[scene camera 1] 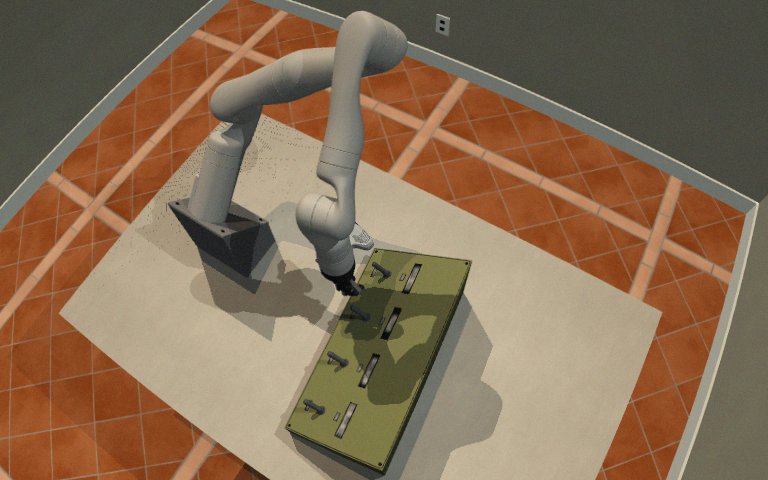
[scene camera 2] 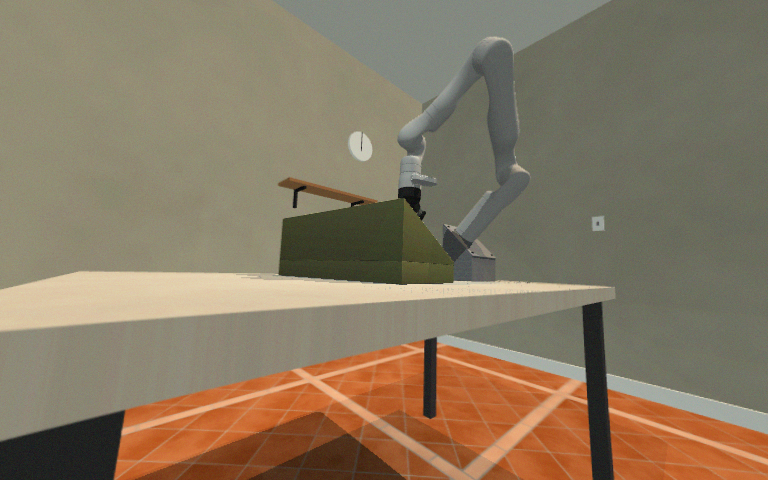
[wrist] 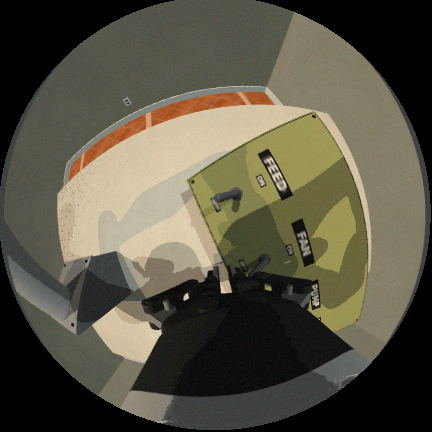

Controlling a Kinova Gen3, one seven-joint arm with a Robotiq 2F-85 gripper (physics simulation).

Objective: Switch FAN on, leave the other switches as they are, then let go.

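Where they show: gripper, fingertip midpoint: (scene camera 1: 343,290) (wrist: 223,271); arm's base, origin of the base link: (scene camera 1: 208,214) (scene camera 2: 464,235) (wrist: 62,302).
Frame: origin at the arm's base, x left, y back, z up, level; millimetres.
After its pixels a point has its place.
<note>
The olive sloped panel (scene camera 1: 419,362) @[x -131, y -607, z -11 mm] (scene camera 2: 339,243) @[x -74, y -629, z -95 mm] (wrist: 310,140) @[x 84, y -587, z -23 mm] bears a row of dark levers. The FAN lever (scene camera 1: 359,312) @[x -59, y -432, z -73 mm] (wrist: 261,261) @[x -52, y -438, z -80 mm] is second from the FEED end, beside the FAN plate (scene camera 1: 391,323) @[x -58, y -512, z -61 mm] (wrist: 302,242) @[x -55, y -510, z -62 mm]. It leans away from its ON mark (wrist: 289,249) @[x -57, y -488, z -74 mm], like the FEED lever (scene camera 1: 381,270) @[x 59, y -436, z -75 mm] (wrist: 228,195) @[x 61, y -431, z -71 mm] and the other levers. My gripper (scene camera 1: 359,289) (scene camera 2: 421,215) (wrist: 223,271) @[x -29, y -380, z -55 mm] has its fingers drawn together, with no lever seen between them. It is over the panel's arm-side edge, close beside the FAN lever; the wrist view shows the lever right of the fingertips. Any contact cannot be made out.
The PUMP lever (scene camera 1: 338,358) @[x -177, y -434, z -74 mm] and the end lever (scene camera 1: 314,406) @[x -297, y -433, z -73 mm] stand farther along the panel, on the other side of the FAN lever from FEED. The arm's dark base (scene camera 1: 237,249) @[x -37, y -93, z -52 mm] (scene camera 2: 478,263) @[x 82, y -61, z -122 mm] (wrist: 100,285) @[x 6, y -99, z -90 mm] stands on the pale table (scene camera 1: 538,339) @[x 82, y -852, z -190 mm] (scene camera 2: 226,316) @[x 296, y -1038, z -192 mm] (wrist: 165,175) @[x 193, y -336, z -190 mm].
</note>
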